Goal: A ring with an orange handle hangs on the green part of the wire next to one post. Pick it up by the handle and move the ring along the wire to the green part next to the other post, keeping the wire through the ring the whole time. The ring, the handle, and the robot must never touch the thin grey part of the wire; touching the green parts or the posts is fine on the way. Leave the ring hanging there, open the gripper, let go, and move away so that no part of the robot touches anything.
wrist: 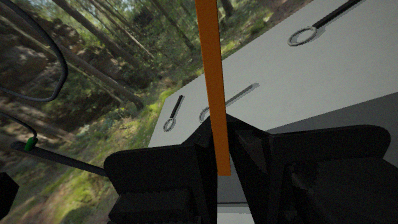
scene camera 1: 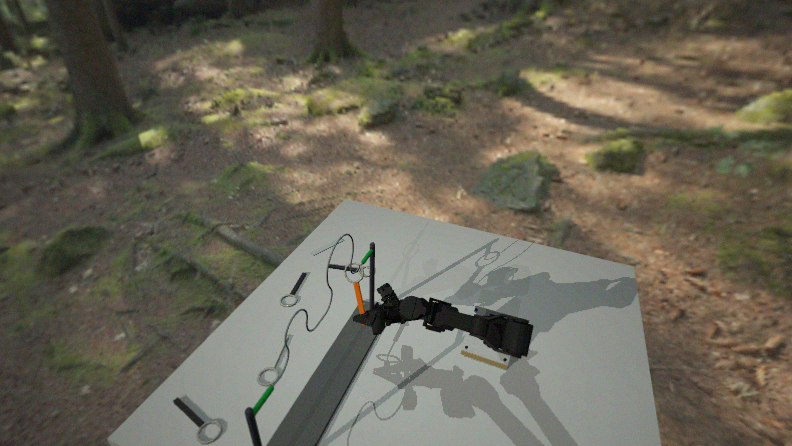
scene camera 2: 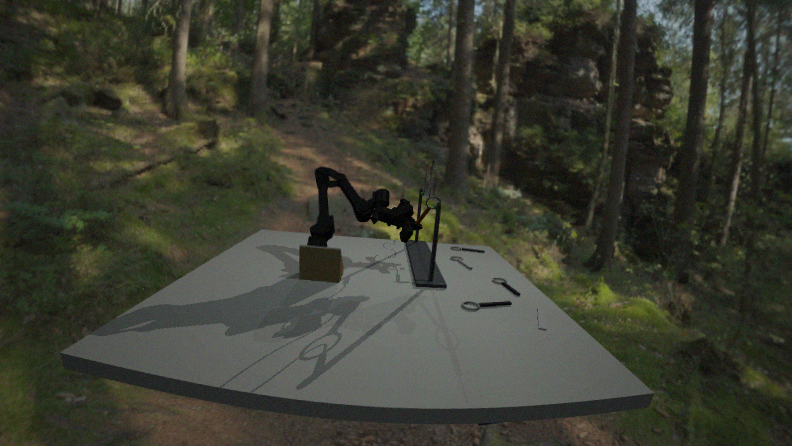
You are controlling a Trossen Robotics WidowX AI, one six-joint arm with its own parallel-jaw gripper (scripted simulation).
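Note:
The gripper (scene camera 1: pixel 353 318) can be seen, and it's there again in the wrist view, the gripper that is (wrist: pixel 218 119), plus in scene camera 2 (scene camera 2: pixel 421 227). There's also a dark base (scene camera 2: pixel 426 272).

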